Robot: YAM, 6 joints.
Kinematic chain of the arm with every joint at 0, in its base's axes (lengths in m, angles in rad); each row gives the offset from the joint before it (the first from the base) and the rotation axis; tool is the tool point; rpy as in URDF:
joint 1: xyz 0 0 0.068 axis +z
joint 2: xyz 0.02 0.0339 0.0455 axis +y
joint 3: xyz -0.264 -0.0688 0 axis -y
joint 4: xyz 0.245 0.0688 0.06 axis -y
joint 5: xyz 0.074 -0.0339 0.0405 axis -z
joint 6: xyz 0.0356 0 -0.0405 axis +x
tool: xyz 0 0 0 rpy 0 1.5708 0
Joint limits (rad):
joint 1: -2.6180..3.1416
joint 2: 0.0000..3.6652
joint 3: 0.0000..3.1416
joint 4: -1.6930..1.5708
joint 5: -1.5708..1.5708
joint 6: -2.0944..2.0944
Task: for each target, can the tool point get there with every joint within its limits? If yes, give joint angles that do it. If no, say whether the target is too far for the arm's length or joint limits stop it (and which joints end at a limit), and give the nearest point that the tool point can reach.
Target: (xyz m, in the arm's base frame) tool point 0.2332 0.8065 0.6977
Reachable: no: too far | nearest point 0.1471 0.5088 0.4768 | short by 0.381 m
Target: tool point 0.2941 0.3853 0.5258
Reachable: yes | joints 0.9103 2.2988 2.6445 0.4196 -0.1175 -1.2221
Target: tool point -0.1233 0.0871 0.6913
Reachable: yes | joints -0.7981 1.2052 2.8985 -0.2827 0.8822 1.3564
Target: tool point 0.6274 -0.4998 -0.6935
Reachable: no: too far | nearest point 0.3739 -0.2979 -0.2983 | short by 0.511 m
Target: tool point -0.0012 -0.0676 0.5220
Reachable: yes | joints -1.0569 0.8765 1.6900 -0.9775 1.2979 -1.6246
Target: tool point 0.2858 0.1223 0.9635
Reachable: no: too far | nearest point 0.2047 0.0876 0.7056 | short by 0.273 m
